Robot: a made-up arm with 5 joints. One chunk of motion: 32 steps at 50 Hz.
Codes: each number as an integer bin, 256 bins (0 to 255) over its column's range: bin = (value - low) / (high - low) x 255, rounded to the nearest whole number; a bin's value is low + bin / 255 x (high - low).
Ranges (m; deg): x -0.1..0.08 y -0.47..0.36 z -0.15..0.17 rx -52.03..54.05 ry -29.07..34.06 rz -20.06..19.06
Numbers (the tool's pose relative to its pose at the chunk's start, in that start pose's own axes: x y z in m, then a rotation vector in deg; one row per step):
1: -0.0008 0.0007 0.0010 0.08 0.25 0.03
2: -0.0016 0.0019 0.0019 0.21 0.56 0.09
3: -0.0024 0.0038 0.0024 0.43 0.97 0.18
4: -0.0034 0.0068 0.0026 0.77 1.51 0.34
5: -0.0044 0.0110 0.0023 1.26 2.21 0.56
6: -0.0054 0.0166 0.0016 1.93 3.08 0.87
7: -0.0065 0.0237 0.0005 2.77 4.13 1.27
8: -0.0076 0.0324 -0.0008 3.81 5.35 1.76
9: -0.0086 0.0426 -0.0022 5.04 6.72 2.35
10: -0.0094 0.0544 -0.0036 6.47 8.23 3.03
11: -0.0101 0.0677 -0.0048 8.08 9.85 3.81
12: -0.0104 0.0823 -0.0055 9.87 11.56 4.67
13: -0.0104 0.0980 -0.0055 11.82 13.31 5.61
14: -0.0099 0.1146 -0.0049 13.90 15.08 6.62
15: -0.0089 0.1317 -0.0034 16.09 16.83 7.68
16: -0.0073 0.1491 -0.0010 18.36 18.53 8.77
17: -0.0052 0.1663 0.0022 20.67 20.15 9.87
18: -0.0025 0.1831 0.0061 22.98 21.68 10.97
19: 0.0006 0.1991 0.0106 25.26 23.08 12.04
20: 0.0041 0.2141 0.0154 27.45 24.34 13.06
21: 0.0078 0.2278 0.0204 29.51 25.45 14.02
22: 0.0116 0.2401 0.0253 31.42 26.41 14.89
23: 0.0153 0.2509 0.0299 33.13 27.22 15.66
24: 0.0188 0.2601 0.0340 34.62 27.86 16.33
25: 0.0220 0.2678 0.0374 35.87 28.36 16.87
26: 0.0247 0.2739 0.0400 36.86 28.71 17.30
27: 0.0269 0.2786 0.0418 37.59 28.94 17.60
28: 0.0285 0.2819 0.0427 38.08 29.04 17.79
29: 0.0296 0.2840 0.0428 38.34 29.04 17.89
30: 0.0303 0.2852 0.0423 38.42 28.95 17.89
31: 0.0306 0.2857 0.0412 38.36 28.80 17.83
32: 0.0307 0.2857 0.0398 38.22 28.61 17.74
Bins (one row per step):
1: 141 145 120 125 118 131
2: 139 145 121 126 120 131
3: 138 146 121 126 121 132
4: 137 146 122 127 124 133
5: 135 148 121 128 126 134
6: 134 149 121 130 130 136
7: 132 152 120 132 134 139
8: 131 154 119 134 139 142
9: 129 157 118 137 145 146
10: 128 161 117 141 151 151
11: 127 165 116 144 157 156
12: 127 170 115 149 164 161
13: 127 175 115 153 171 167
14: 128 180 116 158 178 174
15: 129 185 117 164 185 181
16: 131 190 119 169 192 188
17: 134 195 121 175 199 195
18: 138 201 124 180 205 202
19: 143 206 128 186 211 209
20: 147 210 132 191 216 216
21: 153 214 136 196 220 222
22: 158 218 140 201 224 228
23: 163 221 143 205 227 233
24: 168 224 147 208 230 237
25: 173 227 149 211 232 241
26: 177 229 151 214 233 244
27: 180 230 153 215 234 245
28: 182 231 154 217 235 247
29: 184 232 154 217 235 247
30: 185 232 153 217 234 247
31: 185 232 152 217 234 247
32: 185 232 151 217 233 246

